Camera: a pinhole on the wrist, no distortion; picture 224 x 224 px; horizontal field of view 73.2 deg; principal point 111.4 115.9 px. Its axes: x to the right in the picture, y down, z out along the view. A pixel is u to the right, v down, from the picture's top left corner.
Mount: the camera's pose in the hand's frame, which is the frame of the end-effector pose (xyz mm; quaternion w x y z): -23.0 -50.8 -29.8 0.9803 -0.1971 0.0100 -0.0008
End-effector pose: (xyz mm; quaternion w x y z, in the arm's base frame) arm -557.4 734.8 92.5 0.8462 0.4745 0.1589 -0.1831
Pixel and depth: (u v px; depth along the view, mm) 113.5 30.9 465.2
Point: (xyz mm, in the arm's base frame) -567.6 250.4 261.1
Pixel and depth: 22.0 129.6 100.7
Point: -624.3 693.9 156.2
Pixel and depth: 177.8 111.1 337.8
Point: -381.8 503.3 226.5
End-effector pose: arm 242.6 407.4 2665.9 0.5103 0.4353 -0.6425 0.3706
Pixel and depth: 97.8 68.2 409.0
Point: 126.3 46.2 2534.6
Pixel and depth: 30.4 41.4 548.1
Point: 159.8 -106.7 2249.7
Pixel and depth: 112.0 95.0 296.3
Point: 133.6 180.6 2596.6
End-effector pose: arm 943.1 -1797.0 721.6 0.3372 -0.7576 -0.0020 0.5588
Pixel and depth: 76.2 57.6 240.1
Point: 737.7 -1675.4 772.6
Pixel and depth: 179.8 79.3 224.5
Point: 813.5 -1654.0 629.7
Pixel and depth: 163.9 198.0 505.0
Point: 578.9 -1876.1 332.5
